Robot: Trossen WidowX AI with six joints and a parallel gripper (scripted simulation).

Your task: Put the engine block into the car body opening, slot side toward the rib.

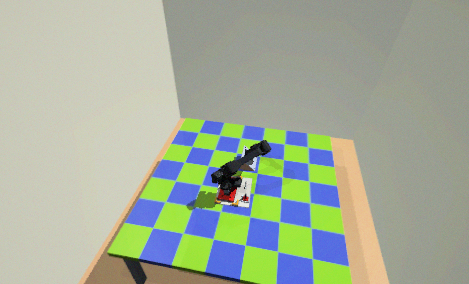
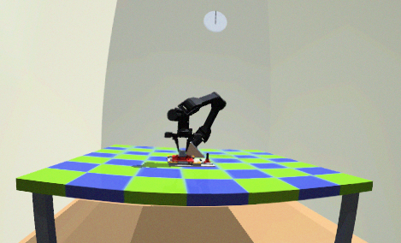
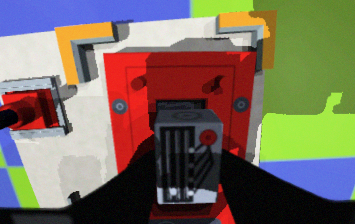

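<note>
The grey engine block is 1 cm below my gripper tip. The rest, counted from my gripper tip: grey holder 3 cm ahead, 12 cm to the left, 2 cm below; then white-and-grey base plate 3 cm behind, 3 cm to the left, 5 cm below.
</note>
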